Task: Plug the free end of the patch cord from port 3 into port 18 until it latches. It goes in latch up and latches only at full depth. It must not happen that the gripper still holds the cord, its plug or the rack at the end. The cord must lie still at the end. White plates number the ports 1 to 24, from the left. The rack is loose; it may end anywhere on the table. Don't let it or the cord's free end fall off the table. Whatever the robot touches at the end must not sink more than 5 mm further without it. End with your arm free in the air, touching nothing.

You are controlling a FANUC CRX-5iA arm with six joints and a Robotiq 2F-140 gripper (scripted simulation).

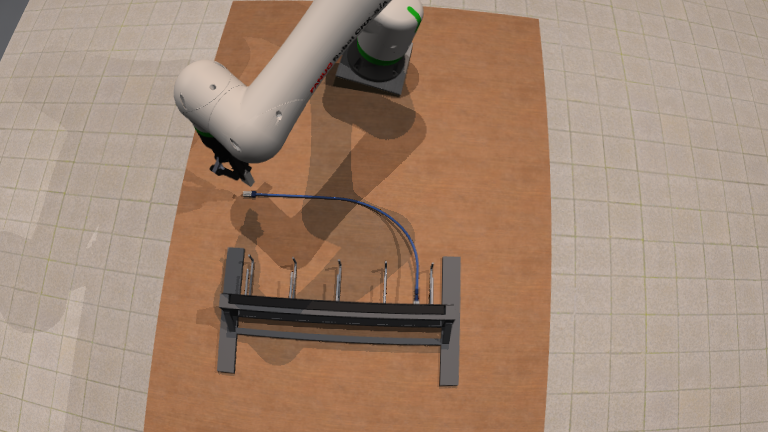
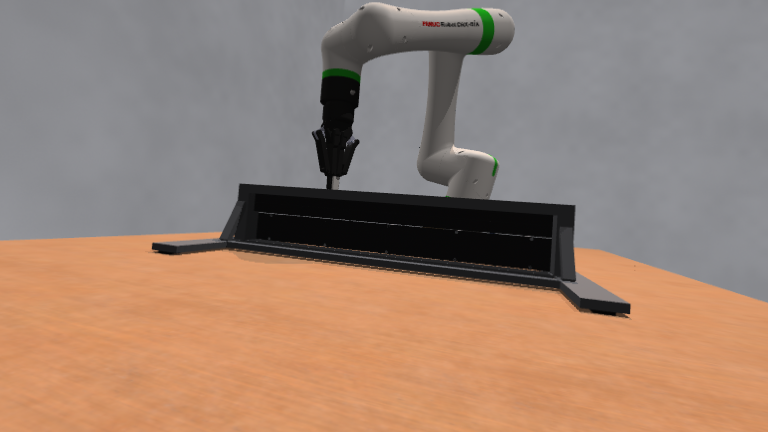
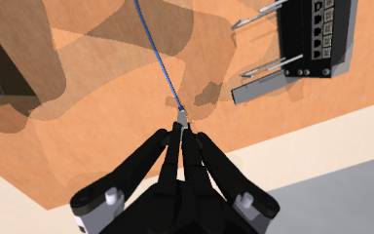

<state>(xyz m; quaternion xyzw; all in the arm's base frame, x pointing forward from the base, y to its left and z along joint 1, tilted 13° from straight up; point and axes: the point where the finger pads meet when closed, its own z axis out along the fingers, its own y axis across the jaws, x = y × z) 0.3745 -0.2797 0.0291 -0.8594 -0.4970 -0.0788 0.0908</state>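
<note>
Right now the grey cord plug is 20 mm to the right of my hand and 110 mm below it.
</note>
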